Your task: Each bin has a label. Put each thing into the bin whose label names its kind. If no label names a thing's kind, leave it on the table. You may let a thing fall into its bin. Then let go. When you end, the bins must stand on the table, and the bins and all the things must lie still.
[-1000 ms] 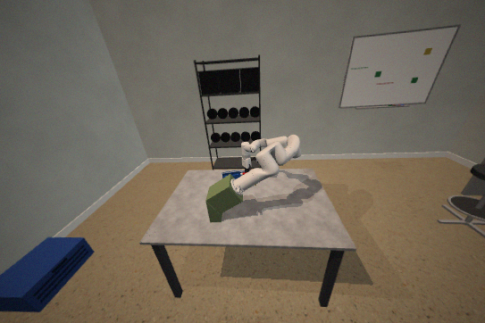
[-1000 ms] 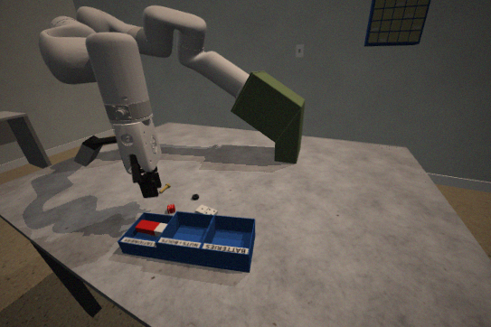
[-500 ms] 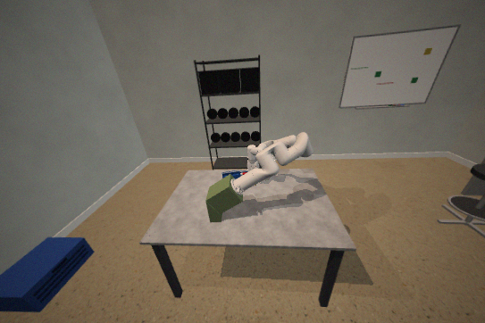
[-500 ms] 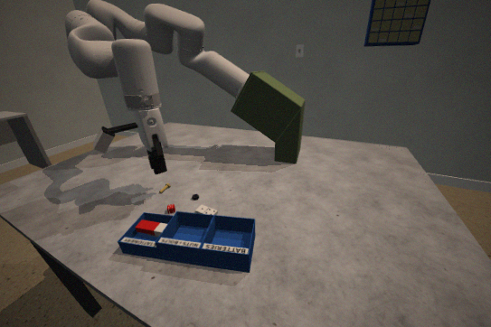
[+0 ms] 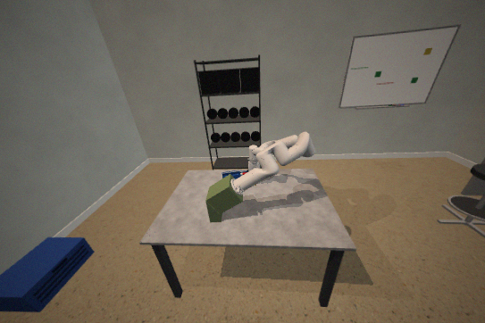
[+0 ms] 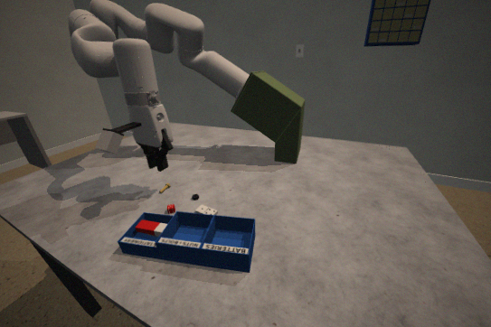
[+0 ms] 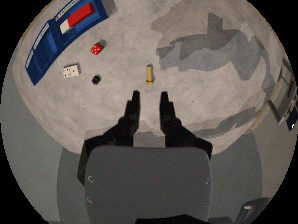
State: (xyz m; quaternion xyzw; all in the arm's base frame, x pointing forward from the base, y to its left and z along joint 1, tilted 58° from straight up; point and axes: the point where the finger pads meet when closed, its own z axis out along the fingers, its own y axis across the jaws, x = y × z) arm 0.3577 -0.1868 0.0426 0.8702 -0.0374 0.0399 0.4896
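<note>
The brass bolt is 90 mm below my hand and 10 mm behind it. From my hand the other things lie so: black nut: 110 mm to the left, 90 mm below; red die: 90 mm below, 80 mm to the left, 70 mm ahead; small silver piece: 150 mm ahead, 100 mm to the left, 80 mm below.
</note>
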